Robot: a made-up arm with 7 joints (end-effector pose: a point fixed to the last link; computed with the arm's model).
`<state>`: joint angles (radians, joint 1 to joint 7).
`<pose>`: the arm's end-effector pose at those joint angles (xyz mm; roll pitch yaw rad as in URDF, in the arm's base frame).
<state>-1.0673 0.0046 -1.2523 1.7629 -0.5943 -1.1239 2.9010</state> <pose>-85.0 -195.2 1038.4 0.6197 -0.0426 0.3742</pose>
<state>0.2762 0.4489 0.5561 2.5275 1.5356 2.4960 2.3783</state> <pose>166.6 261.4 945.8 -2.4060 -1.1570 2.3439</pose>
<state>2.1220 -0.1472 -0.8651 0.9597 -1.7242 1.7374 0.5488</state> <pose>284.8 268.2 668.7 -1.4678 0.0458 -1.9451</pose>
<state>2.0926 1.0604 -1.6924 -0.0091 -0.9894 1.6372 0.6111</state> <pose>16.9 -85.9 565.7 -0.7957 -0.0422 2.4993</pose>
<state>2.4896 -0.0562 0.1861 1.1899 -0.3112 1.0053 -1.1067</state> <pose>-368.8 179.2 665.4 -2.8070 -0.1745 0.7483</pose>
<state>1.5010 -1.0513 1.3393 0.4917 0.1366 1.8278 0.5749</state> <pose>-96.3 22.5 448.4 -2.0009 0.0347 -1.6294</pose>
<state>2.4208 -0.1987 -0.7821 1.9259 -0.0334 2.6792 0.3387</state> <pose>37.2 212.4 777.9 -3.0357 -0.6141 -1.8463</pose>
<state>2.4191 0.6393 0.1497 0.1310 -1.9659 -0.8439 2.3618</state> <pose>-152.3 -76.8 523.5 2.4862 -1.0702 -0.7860</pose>
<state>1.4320 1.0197 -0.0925 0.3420 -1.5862 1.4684 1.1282</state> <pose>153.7 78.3 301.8 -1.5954 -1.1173 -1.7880</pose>
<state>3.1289 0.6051 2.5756 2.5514 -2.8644 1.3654 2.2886</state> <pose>-361.1 -74.6 1134.0 1.3885 -0.3925 -1.6479</pose>
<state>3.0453 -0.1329 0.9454 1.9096 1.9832 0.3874 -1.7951</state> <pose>-238.9 -258.1 1038.2 -0.2144 1.0652 -2.0702</pose>
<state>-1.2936 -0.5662 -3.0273 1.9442 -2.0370 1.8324 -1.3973</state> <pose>-34.0 603.7 753.0 -0.1761 -1.1284 -2.7643</pose>
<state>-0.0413 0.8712 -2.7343 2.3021 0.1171 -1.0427 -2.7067</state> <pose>463.8 -18.7 947.6 0.8647 0.6427 1.2585</pose>
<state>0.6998 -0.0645 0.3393 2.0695 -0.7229 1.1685 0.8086</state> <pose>211.1 305.3 1035.2 2.7961 1.1738 3.0844</pose>
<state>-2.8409 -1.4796 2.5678 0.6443 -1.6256 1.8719 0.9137</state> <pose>206.9 -235.7 329.3 0.1165 -0.8521 1.9984</pose>
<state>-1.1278 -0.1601 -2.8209 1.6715 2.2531 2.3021 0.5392</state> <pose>-330.0 201.3 967.3 1.0102 -0.0312 0.0702</pose>
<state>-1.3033 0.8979 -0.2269 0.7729 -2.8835 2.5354 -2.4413</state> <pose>-21.9 -440.5 469.4 0.3030 0.6345 -0.9771</pose>
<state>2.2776 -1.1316 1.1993 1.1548 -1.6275 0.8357 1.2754</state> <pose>-236.6 -353.2 714.6 -0.6906 0.3154 1.5532</pose>
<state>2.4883 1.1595 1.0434 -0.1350 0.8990 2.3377 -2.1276</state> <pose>-68.2 12.4 652.9 -0.4130 -0.1383 0.5666</pose>
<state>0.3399 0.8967 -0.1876 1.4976 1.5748 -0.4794 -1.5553</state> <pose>550.3 -46.9 476.4 -2.4957 0.6122 -2.8381</pose>
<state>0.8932 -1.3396 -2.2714 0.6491 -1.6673 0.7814 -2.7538</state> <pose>102.7 -189.3 242.0 -2.8102 -0.0344 -0.3227</pose>
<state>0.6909 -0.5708 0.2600 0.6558 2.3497 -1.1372 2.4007</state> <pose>78.4 -50.0 635.1 -2.4823 -0.6105 -1.3701</pose>
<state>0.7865 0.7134 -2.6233 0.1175 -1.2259 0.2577 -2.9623</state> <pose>-6.1 -145.6 484.6 2.2719 0.1229 -0.9372</pose>
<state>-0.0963 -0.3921 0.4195 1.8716 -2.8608 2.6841 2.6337</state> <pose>-106.2 32.2 1050.9 1.9209 -0.9662 -1.4097</pose>
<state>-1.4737 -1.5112 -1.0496 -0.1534 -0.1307 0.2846 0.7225</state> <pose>-77.9 -87.4 503.0 1.8731 -0.1294 0.4292</pose>
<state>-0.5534 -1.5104 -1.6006 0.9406 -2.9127 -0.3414 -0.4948</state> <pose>-161.6 -153.2 455.0 -1.5609 -0.2887 -2.7349</pose>
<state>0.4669 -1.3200 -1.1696 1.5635 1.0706 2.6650 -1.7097</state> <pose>-204.2 -235.0 748.0 -1.6072 0.5660 0.2331</pose>
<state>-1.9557 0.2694 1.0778 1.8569 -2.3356 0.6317 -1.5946</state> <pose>218.5 -439.1 872.3 0.6736 -1.0114 0.8598</pose>
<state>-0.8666 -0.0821 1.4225 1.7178 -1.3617 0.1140 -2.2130</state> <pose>275.5 345.4 905.4 1.2777 -1.0541 2.2816</pose>
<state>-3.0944 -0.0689 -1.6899 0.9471 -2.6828 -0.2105 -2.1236</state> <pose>7.6 287.6 525.2 2.3779 -0.0652 -3.0752</pose>
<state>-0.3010 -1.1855 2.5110 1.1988 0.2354 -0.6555 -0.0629</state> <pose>-458.3 417.8 370.5 -2.3405 0.6892 -0.2148</pose>
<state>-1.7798 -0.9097 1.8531 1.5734 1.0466 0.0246 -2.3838</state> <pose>498.9 316.7 713.4 -1.8754 -0.6324 -1.4138</pose>
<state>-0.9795 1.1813 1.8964 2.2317 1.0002 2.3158 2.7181</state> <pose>335.1 -168.8 832.6 -0.8245 -1.3041 0.3657</pose>
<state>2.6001 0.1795 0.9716 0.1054 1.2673 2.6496 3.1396</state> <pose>-17.2 -126.2 652.2 -0.0511 0.3512 -0.8678</pose>
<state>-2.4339 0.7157 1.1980 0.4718 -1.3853 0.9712 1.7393</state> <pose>73.2 -218.4 364.5 -2.8515 0.0640 1.3917</pose>
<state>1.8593 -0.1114 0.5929 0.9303 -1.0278 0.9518 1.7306</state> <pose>-268.7 269.0 617.3 -3.0202 0.9002 -1.7503</pose>
